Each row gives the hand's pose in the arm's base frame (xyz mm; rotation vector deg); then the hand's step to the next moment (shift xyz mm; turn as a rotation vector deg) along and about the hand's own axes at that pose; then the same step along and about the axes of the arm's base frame.
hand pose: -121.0 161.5 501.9 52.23 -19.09 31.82
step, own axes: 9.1 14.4 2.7 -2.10 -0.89 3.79
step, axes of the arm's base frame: -1.1 7.6 15.4 -1.34 -4.18 0.56
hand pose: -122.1 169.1 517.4 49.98 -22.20 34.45
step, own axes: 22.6 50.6 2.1 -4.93 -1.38 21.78
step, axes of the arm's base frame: -14.8 30.9 43.6 -4.55 -19.81 9.36
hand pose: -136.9 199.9 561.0 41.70 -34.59 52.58
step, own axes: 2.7 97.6 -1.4 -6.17 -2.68 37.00
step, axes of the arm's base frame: -82.8 42.2 30.0 -6.38 -32.72 17.41
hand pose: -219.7 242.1 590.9 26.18 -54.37 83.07
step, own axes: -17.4 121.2 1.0 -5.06 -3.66 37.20
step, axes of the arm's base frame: -113.5 3.2 -46.0 -5.66 -32.30 18.65
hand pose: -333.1 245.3 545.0 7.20 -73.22 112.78
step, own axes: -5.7 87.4 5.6 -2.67 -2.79 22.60
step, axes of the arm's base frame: -54.2 -25.1 -64.3 -3.35 -19.29 11.93
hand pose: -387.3 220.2 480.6 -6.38 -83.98 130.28
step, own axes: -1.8 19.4 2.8 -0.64 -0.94 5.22
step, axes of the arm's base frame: -5.2 -9.8 -16.2 -0.66 -4.36 3.01
